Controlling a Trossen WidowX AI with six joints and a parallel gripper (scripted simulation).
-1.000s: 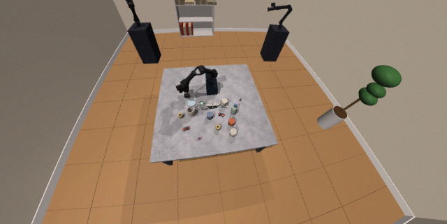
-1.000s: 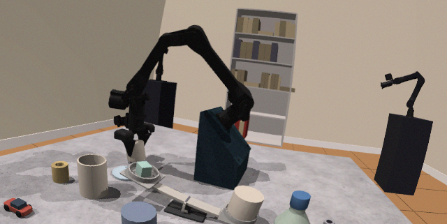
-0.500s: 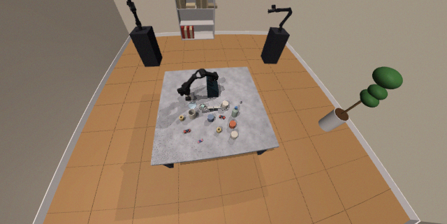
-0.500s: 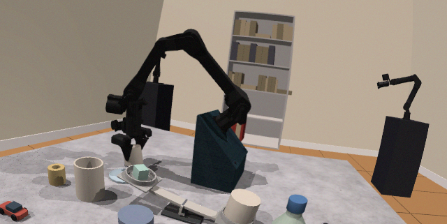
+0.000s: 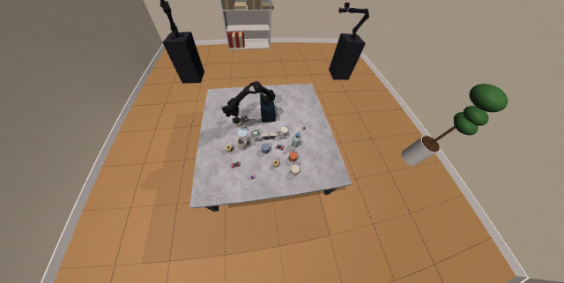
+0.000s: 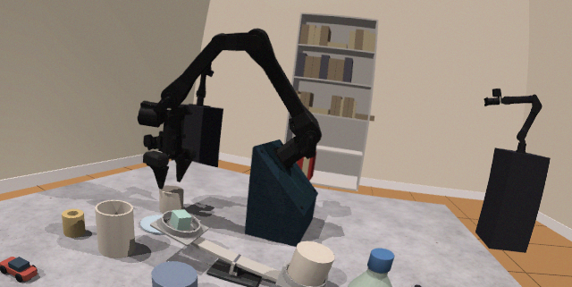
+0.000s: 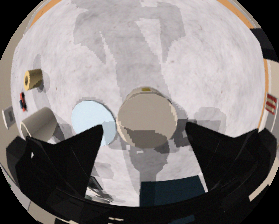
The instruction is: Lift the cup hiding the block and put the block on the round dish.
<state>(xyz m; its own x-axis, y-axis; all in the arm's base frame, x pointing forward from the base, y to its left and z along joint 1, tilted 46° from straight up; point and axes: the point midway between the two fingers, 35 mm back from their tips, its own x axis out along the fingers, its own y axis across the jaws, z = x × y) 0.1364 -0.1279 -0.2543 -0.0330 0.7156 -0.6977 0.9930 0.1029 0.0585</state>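
Now: gripper tip 18 cm to the right of the block, 17 cm short of it and 1 cm below it. Round my gripper tip: pale blue round dish: 10 cm ahead, 7 cm below, 5 cm to the left; then balance: 30 cm to the left, 16 cm ahead, 4 cm below; then open beige cylinder: 24 cm ahead, 6 cm to the left, 4 cm below.
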